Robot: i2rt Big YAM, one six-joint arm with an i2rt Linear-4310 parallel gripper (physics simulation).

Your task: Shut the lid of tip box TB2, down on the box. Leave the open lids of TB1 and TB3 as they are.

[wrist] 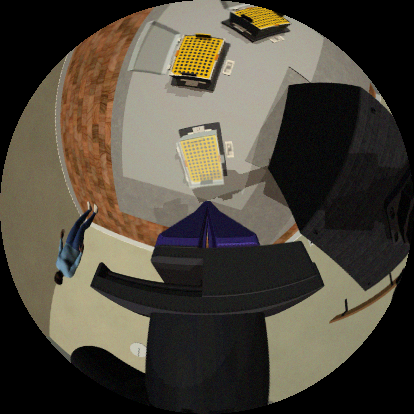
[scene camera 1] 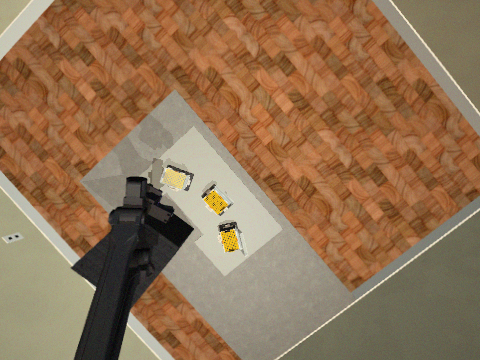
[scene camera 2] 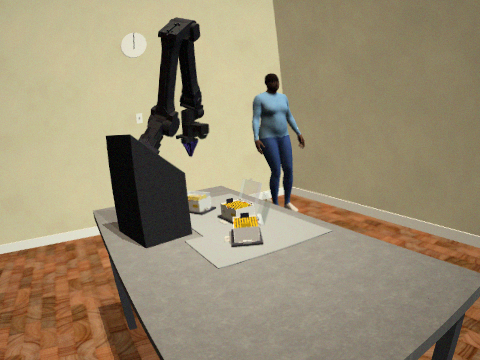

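Where they show: gripper, fingertip midpoint: (wrist: 206,206) (scene camera 1: 159,191) (scene camera 2: 190,156); arm's base, origin of the base link: (scene camera 1: 137,268) (scene camera 2: 144,151).
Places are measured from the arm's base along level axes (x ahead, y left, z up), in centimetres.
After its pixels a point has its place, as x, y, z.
Note:
Tip box TB2 (scene camera 1: 176,177) {24.6, 26.1, -24.8} (scene camera 2: 200,202) {23.4, 19.8, -27.6} (wrist: 201,159) {22.7, 25.6, -24.8} has its clear lid lying down over the yellow rack, which looks pale through it. I cannot tell whether the lid's edge is fully seated. Tip box TB3 (scene camera 1: 216,201) {35.2, 3.9, -26.9} (scene camera 2: 237,207) {33.7, 0.6, -26.8} (wrist: 198,56) {33.9, 4.2, -26.9} has a bare yellow rack, and its clear lid (scene camera 2: 251,188) {42.1, 5.5, -21.4} (wrist: 155,48) {41.6, 5.3, -22.9} stands open. Tip box TB1 (scene camera 1: 230,240) (scene camera 2: 246,233) {27.6, -23.9, -28.7} (wrist: 260,17) is also open, with its lid (scene camera 1: 243,240) {38.3, -18.9, -18.2} at its side. My gripper (scene camera 2: 190,154) {21.6, 21.9, -7.3} (wrist: 206,206) {21.6, 21.9, -7.3} is shut and empty, raised well above the table and apart from TB2.
A tall black block (scene camera 1: 175,231) {11.4, 2.7, -18.4} (scene camera 2: 150,195) {-0.6, -8.8, -14.5} (wrist: 320,150) {8.9, 9.1, -15.1} with a sloping top stands on the table (scene camera 2: 300,295) {26.2, -62.6, -32.9} beside the pale mat (scene camera 1: 225,265) {17.3, -31.7, -32.6} (scene camera 2: 220,257) {16.2, -30.0, -32.6}. A person (scene camera 2: 272,117) (wrist: 70,255) stands beyond the table. Small labels lie beside the boxes.

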